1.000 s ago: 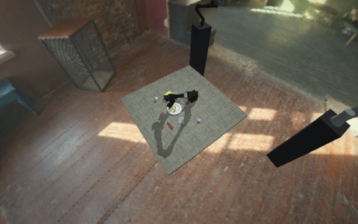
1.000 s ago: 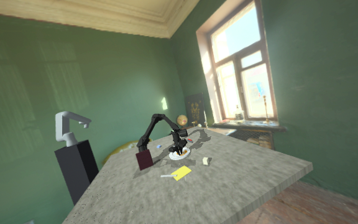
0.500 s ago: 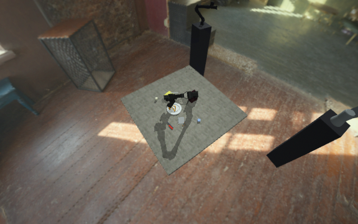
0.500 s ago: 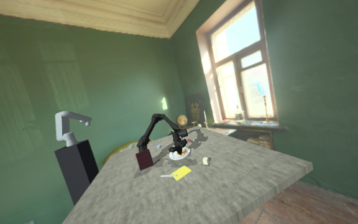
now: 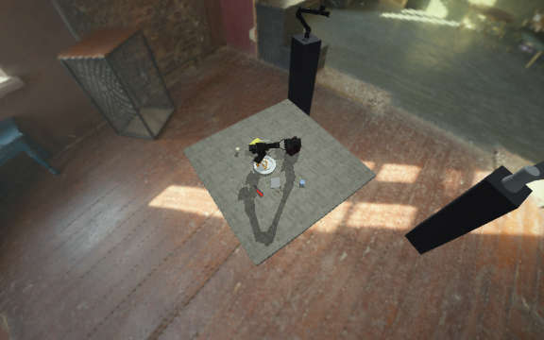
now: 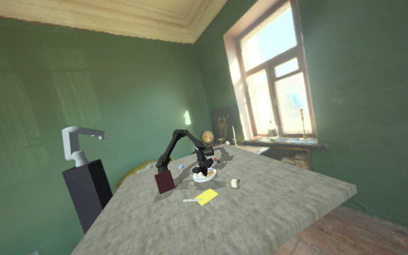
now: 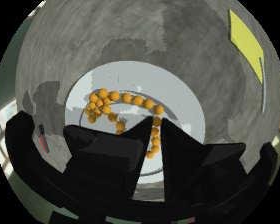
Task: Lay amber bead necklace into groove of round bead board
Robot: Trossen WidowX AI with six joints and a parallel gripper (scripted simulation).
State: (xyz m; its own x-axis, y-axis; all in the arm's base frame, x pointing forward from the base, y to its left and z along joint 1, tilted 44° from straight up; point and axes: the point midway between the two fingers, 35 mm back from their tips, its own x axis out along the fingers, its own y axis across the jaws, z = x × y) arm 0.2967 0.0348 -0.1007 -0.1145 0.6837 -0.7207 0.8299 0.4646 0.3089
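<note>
Right now my gripper tip is 50 mm to the right of the board and 10 mm above it. Round my gripper tip: white stick 140 mm behind, 200 mm to the right, 10 mm below; then small white cube 140 mm ahead, 210 mm to the right; then yellow card 50 mm behind, 210 mm to the right, 10 mm below.
</note>
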